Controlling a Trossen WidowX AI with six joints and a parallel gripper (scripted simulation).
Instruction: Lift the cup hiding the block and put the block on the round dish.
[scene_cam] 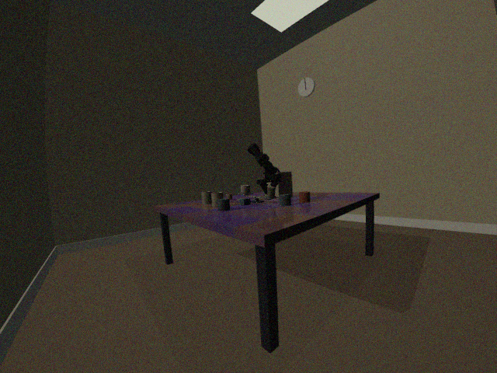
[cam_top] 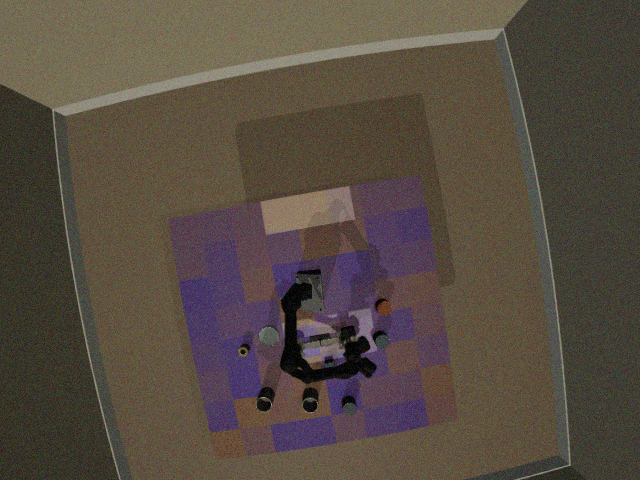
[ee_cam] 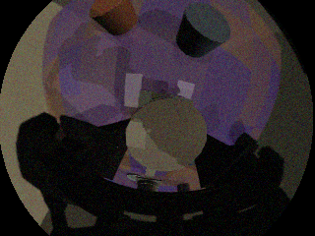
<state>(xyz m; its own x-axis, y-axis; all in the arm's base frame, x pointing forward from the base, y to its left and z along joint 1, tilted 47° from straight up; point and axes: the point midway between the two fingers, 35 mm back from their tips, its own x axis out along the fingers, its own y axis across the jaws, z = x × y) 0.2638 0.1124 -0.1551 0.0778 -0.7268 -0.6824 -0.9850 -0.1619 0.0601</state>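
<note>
My gripper tip is 16 cm to the right of the orange cup, 14 cm past it and 3 cm above it. The rest, counted from my gripper tip: balance (14 cm to the right, 2 cm below, 2 cm ahead); then grey block (1 cm below); then beige cup (2 cm to the left, 1 cm above).
</note>
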